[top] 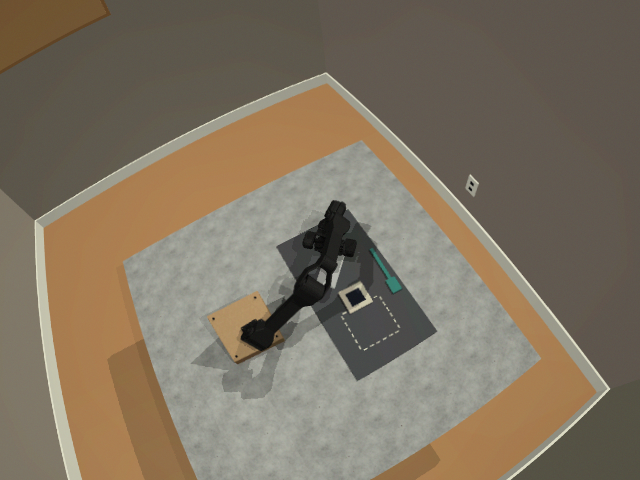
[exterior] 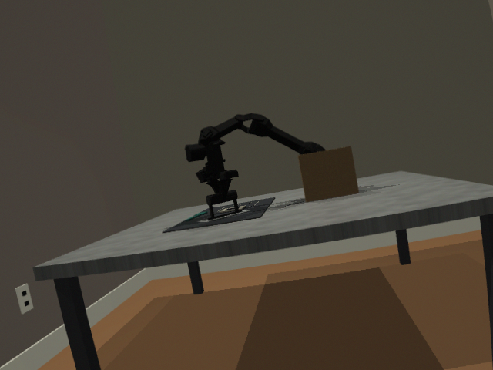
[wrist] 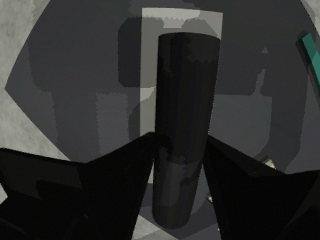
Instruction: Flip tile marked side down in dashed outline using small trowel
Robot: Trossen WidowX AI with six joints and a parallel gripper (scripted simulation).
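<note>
Now: the small trowel 30 mm below my gripper tip, 20 mm behind it and 10 mm to the right of it. The rest, counted from my gripper tip: dark mat 130 mm to the right, 80 mm below, 10 mm ahead; then cream tile 170 mm to the right, 60 mm below, 10 mm behind; then teal flat tool 160 mm to the right, 140 mm ahead, 60 mm below.
</note>
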